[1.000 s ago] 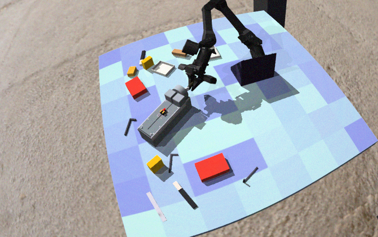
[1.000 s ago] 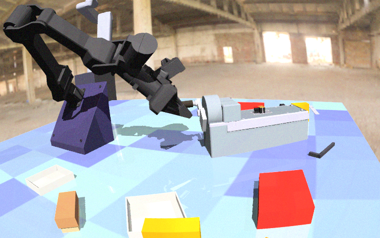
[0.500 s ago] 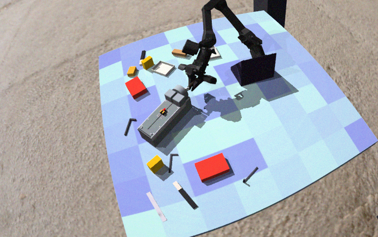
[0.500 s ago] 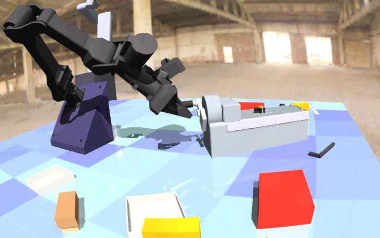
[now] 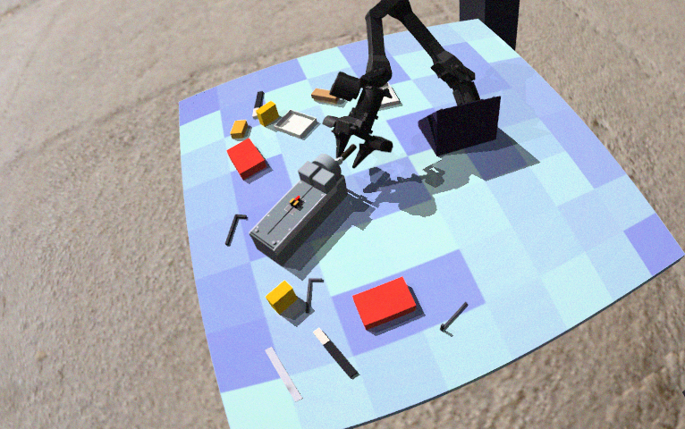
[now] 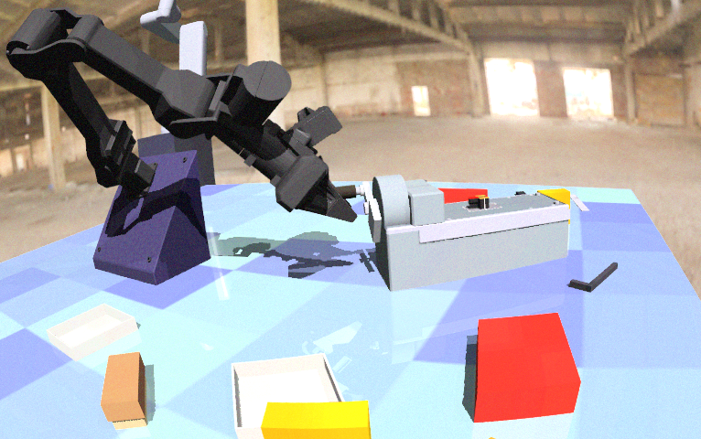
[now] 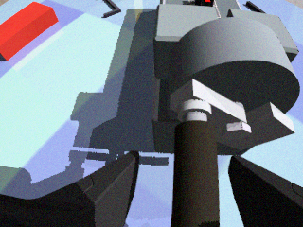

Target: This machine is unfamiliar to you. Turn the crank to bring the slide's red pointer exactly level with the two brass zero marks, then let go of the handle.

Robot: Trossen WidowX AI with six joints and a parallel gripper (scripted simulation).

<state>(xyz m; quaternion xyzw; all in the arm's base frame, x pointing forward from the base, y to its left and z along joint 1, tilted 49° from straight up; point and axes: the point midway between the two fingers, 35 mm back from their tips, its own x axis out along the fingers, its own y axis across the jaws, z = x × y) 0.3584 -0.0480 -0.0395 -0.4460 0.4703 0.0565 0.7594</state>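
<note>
The dark crank handle is 3 cm above my gripper tip, 2 cm behind it and 1 cm to the right of it. Also, from my gripper tip: red pointer: 14 cm ahead, 6 cm to the left; then tan block: 37 cm to the right, 7 cm below, 7 cm behind.
</note>
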